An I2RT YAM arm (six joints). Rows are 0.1 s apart.
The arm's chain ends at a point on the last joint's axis. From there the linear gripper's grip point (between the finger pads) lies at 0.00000 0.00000 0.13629 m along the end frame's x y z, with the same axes.
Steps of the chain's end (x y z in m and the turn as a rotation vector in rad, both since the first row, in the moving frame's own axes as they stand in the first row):
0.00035, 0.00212, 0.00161, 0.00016, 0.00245, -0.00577
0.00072, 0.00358, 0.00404, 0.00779, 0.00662, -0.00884
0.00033, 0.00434, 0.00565, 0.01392, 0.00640, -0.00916
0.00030, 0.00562, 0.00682, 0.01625, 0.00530, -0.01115
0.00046, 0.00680, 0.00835, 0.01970, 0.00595, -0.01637
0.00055, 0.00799, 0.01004, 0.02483, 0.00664, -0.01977
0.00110, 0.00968, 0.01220, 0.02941, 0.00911, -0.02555
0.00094, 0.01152, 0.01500, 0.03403, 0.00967, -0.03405
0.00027, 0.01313, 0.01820, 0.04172, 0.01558, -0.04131
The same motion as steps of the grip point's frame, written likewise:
0.00068, 0.00210, 0.00161, 0.00016, 0.00245, -0.00577
0.00162, 0.00251, 0.00403, 0.00779, 0.00662, -0.00884
0.00119, 0.00244, 0.00563, 0.01392, 0.00640, -0.00916
0.00101, 0.00340, 0.00680, 0.01625, 0.00530, -0.01115
0.00125, 0.00411, 0.00832, 0.01970, 0.00595, -0.01637
0.00142, 0.00460, 0.00999, 0.02483, 0.00664, -0.01977
0.00229, 0.00566, 0.01214, 0.02941, 0.00911, -0.02555
0.00218, 0.00686, 0.01491, 0.03403, 0.00967, -0.03405
0.00227, 0.00740, 0.01806, 0.04172, 0.01558, -0.04131

